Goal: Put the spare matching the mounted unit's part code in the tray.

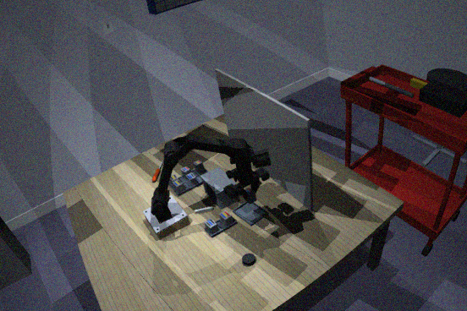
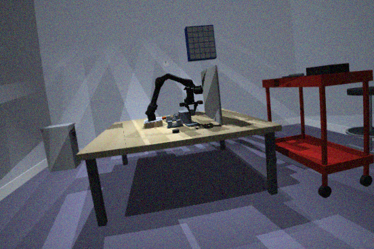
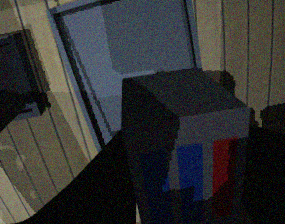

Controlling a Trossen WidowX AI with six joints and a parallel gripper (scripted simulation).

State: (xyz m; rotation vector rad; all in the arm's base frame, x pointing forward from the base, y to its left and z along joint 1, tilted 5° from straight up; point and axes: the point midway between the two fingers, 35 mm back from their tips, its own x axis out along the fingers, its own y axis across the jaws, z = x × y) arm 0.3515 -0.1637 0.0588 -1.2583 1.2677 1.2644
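Now: gripper tip 10 mm past the dark-rimmed tray and 90 mm above it. Round my gripper tip: black puck 150 mm behind, 230 mm to the right, 80 mm below; dark spare block 20 mm above; grey mounted unit 50 mm behind, 190 mm to the left, 40 mm below.
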